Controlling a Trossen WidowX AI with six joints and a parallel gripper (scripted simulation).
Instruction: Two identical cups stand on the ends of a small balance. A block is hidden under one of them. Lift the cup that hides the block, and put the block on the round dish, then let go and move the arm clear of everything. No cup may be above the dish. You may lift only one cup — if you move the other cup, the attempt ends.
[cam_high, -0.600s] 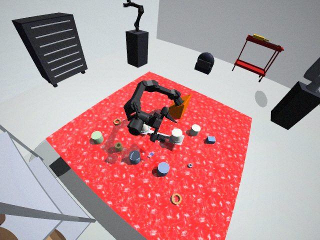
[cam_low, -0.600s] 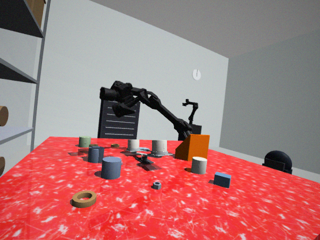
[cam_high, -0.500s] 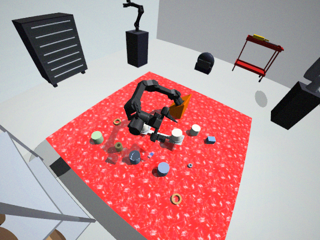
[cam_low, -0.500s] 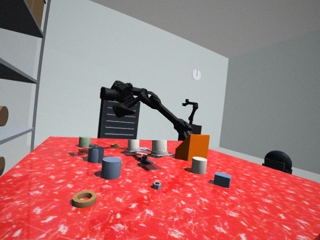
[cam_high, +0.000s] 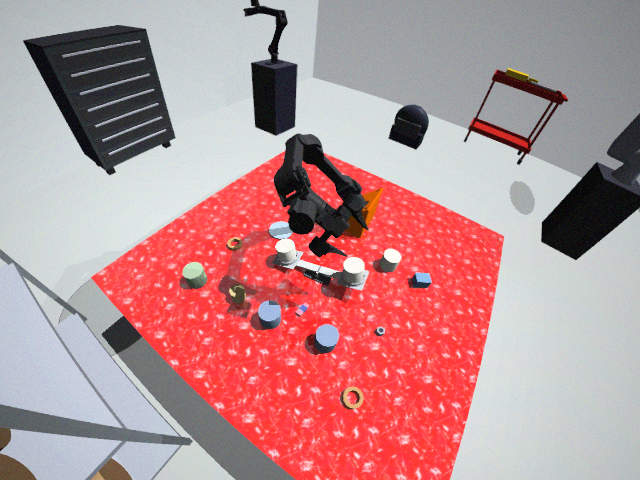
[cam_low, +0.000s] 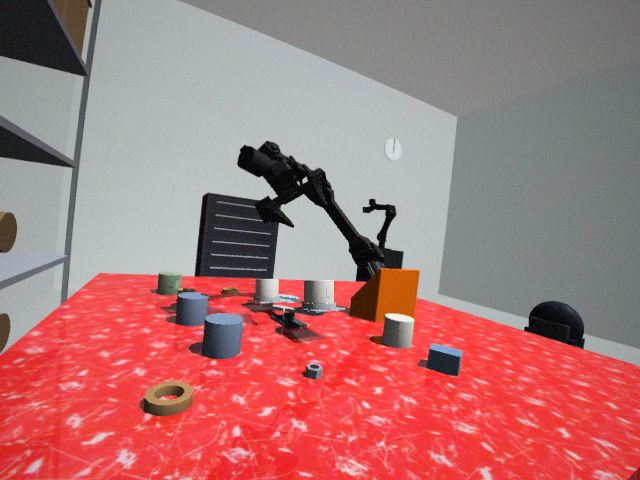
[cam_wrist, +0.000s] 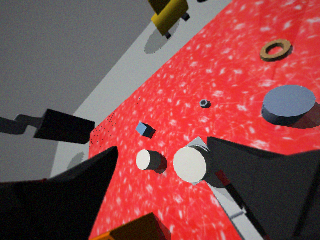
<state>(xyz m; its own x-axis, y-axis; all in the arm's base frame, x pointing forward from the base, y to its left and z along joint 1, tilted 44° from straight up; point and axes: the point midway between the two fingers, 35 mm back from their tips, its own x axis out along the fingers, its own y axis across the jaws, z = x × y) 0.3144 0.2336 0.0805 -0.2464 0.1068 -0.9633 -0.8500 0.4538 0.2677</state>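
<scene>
My gripper tip is now 10 mm short of the grey-green block, 250 mm to the left of it and 240 mm above it. The rest, counted from my gripper tip: grey balance (10 mm behind, 110 mm to the right, 260 mm below); then balance beam (20 mm behind, 110 mm to the right, 250 mm below); then pink-blue block (130 mm ahead, 70 mm to the right, 280 mm below).
</scene>
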